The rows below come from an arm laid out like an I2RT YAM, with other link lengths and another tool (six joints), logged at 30 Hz.
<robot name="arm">
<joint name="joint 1" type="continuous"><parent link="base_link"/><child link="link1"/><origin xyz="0 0 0.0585" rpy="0 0 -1.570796"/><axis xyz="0 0 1"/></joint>
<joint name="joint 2" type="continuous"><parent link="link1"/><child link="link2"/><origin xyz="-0.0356 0.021 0.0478" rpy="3.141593 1.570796 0"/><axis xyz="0 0 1"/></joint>
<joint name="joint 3" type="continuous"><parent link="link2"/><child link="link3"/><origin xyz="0 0.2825 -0.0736" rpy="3.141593 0 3.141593"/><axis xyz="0 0 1"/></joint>
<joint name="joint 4" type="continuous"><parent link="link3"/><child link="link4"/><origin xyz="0.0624 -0.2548 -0.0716" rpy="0 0 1.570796"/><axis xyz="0 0 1"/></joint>
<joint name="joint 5" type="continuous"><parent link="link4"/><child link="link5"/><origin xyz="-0.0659 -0.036 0.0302" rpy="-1.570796 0 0"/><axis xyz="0 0 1"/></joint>
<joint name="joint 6" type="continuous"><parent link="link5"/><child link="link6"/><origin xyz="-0.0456 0 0.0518" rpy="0 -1.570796 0"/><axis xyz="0 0 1"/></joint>
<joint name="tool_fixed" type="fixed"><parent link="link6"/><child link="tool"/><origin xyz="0.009 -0.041 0.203" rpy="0 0.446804 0.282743"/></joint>
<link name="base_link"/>
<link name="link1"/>
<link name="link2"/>
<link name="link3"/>
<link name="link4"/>
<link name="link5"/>
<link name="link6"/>
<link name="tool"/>
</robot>
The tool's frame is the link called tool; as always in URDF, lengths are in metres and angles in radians. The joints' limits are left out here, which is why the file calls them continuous.
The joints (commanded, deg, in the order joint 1, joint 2, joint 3, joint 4, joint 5, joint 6), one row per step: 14.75 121.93 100.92 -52.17 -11.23 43.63; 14.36 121.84 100.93 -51.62 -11.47 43.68; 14.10 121.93 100.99 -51.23 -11.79 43.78; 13.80 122.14 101.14 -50.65 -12.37 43.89; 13.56 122.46 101.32 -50.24 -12.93 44.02; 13.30 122.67 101.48 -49.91 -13.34 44.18; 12.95 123.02 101.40 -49.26 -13.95 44.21; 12.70 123.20 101.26 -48.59 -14.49 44.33; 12.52 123.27 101.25 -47.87 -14.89 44.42; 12.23 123.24 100.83 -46.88 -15.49 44.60; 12.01 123.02 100.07 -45.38 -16.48 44.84; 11.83 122.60 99.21 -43.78 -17.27 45.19; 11.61 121.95 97.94 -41.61 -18.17 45.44; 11.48 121.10 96.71 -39.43 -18.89 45.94; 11.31 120.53 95.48 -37.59 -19.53 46.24; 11.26 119.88 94.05 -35.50 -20.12 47.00; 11.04 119.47 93.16 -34.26 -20.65 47.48; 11.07 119.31 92.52 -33.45 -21.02 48.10
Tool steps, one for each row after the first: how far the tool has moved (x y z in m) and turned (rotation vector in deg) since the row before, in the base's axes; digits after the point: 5 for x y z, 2 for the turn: 0.00384 -0.00124 0.00129 0.40 -0.56 -0.37; 0.00249 -0.00011 0.00007 0.41 -0.25 -0.26; 0.00360 0.00096 -0.00009 0.69 -0.34 -0.22; 0.00253 0.00110 -0.00094 0.61 -0.10 -0.18; 0.00241 0.00023 -0.00030 0.48 -0.14 -0.28; 0.00250 0.00024 -0.00232 0.62 -0.07 -0.18; 0.00234 0.00079 -0.00125 0.61 -0.19 -0.18; 0.00358 0.00103 0.00036 0.53 -0.51 -0.13; 0.00276 0.00078 -0.00062 0.73 -0.41 -0.24; 0.00308 0.00318 -0.00001 1.17 -0.66 -0.08; 0.00340 0.00276 0.00121 1.06 -0.86 -0.19; 0.00429 0.00296 0.00178 1.20 -1.26 -0.08; 0.00464 0.00318 0.00383 1.16 -1.44 -0.25; 0.00258 0.00190 0.00099 0.90 -0.92 -0.13; 0.00214 0.00296 0.00096 1.05 -0.86 -0.40; 0.00130 0.00078 0.00077 0.78 -0.45 -0.36; -0.00044 0.00215 -0.00075 0.62 0.01 -0.29
